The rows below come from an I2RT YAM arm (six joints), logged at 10 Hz.
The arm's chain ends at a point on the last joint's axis. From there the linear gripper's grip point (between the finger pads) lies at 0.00 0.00 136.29 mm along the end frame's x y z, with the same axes.
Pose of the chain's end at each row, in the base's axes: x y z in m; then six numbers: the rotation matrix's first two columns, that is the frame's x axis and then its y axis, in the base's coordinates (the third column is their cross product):
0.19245, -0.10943, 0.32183, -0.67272, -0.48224, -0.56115, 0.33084, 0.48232, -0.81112
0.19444, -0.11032, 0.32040, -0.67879, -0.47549, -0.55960, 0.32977, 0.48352, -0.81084
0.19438, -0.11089, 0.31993, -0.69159, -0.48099, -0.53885, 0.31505, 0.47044, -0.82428
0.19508, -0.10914, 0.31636, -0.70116, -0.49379, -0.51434, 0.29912, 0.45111, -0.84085
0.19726, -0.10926, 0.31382, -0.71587, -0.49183, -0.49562, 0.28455, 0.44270, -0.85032
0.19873, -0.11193, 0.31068, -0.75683, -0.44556, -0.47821, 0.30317, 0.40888, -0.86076
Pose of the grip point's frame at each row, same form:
0.28265, -0.20910, 0.29935, -0.67272, -0.48224, -0.56115, 0.33084, 0.48232, -0.81112
0.28386, -0.21048, 0.29704, -0.67879, -0.47549, -0.55960, 0.32977, 0.48352, -0.81084
0.28296, -0.21172, 0.29624, -0.69159, -0.48099, -0.53885, 0.31505, 0.47044, -0.82428
0.28329, -0.21046, 0.29338, -0.70116, -0.49379, -0.51434, 0.29912, 0.45111, -0.84085
0.28416, -0.21144, 0.28970, -0.71587, -0.49183, -0.49562, 0.28455, 0.44270, -0.85032
0.27765, -0.22048, 0.28691, -0.75683, -0.44556, -0.47821, 0.30317, 0.40888, -0.86076

